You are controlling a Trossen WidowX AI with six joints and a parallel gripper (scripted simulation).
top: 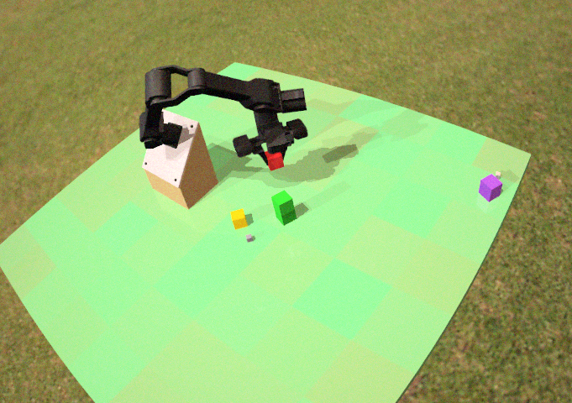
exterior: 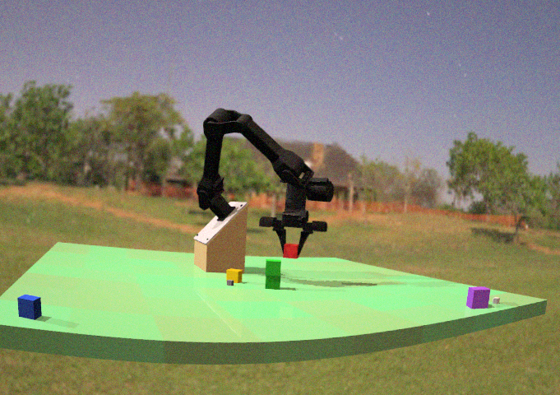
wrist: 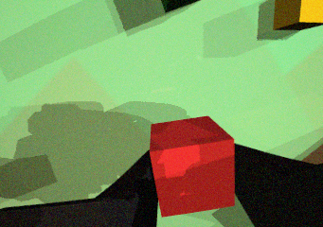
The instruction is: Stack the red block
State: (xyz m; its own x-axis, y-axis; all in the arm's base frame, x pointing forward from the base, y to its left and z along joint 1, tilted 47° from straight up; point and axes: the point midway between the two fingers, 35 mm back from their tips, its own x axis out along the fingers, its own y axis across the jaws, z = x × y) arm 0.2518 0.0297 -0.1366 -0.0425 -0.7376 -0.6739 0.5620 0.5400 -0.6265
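Now: gripper tip 60 mm short of the tiny grey cube, 200 mm to the left of it and 80 mm above it. From my gripper tip the other things lie so: red block: 10 mm above; then purple block: 540 mm ahead, 250 mm to the left, 60 mm below; then yellow block: 170 mm to the right, 70 mm below.
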